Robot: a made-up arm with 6 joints. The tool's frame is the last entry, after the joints.
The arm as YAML. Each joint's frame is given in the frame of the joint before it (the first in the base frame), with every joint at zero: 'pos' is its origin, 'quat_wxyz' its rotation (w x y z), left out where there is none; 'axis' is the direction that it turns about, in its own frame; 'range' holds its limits. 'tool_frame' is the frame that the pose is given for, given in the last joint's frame.
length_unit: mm
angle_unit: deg
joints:
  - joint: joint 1
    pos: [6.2, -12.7, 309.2]
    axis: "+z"
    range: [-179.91, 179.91]
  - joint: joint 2
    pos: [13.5, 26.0, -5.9]
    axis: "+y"
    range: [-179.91, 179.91]
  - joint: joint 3
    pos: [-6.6, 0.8, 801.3]
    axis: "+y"
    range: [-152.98, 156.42]
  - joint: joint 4
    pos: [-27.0, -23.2, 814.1]
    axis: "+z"
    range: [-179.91, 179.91]
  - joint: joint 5
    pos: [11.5, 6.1, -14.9]
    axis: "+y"
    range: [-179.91, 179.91]
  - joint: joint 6
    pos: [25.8, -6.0, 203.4]
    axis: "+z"
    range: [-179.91, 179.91]
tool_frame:
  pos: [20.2, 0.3, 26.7]
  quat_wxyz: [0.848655, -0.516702, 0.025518, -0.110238]
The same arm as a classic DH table. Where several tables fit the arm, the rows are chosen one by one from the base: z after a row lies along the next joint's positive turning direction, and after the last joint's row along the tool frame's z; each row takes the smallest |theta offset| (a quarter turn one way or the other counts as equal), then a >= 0, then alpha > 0; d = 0 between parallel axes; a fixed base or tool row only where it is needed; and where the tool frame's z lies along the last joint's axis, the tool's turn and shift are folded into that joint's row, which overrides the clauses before.
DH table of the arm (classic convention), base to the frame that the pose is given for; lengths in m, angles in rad. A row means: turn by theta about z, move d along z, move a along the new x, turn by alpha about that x. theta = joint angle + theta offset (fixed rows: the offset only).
base (fixed): theta_offset -1.1166, d 0, a 0.0141, alpha 0
joint 1: theta_offset 1.1166, d 0.3033, a 0.0135, alpha -1.5708
joint 2: theta_offset 1.5626, d 0, a -0.8013, alpha 0
joint 3: theta_offset -1.5626, d 0.0036, a -0.027, alpha 1.5708
joint 4: theta_offset 0, d 0.7992, a 0.0115, alpha -1.5708
joint 5: theta_offset 0, d 0.0001, a 0.0258, alpha 1.5708
joint 6: theta_offset -0.1785, d 0.2281, a 0.0198, alpha -1.0875
tool (fixed): theta_offset -0.0798, d 0.0044, a 0, alpha 0
Joint limits (rad, base to tool): -3.14..3.14 -3.14..3.14 -2.67..2.73 -3.14..3.14 -3.14..3.14 -3.14..3.14

